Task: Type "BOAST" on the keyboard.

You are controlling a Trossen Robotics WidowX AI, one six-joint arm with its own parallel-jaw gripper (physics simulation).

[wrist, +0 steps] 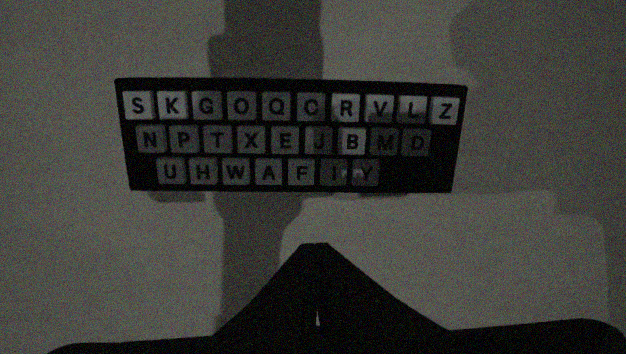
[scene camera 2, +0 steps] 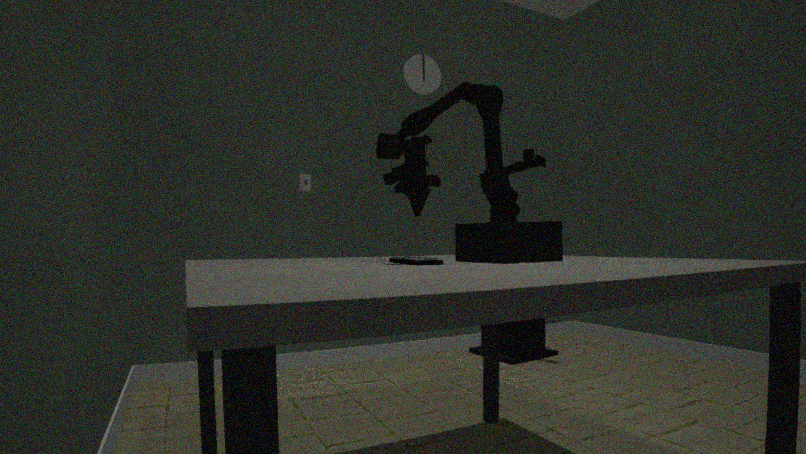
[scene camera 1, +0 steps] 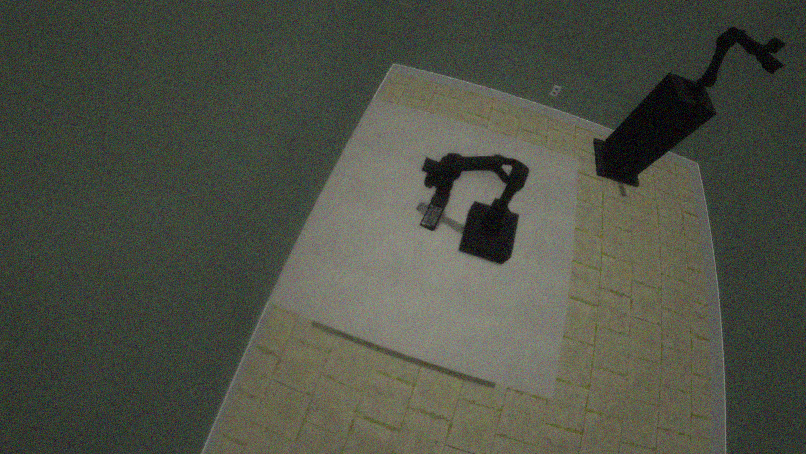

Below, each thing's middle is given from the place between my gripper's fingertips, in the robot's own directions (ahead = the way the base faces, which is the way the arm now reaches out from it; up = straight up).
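The black keyboard [wrist: 434,173] is 120 mm below my hand, and it is also 10 mm to the left of my hand and 10 mm ahead of it.
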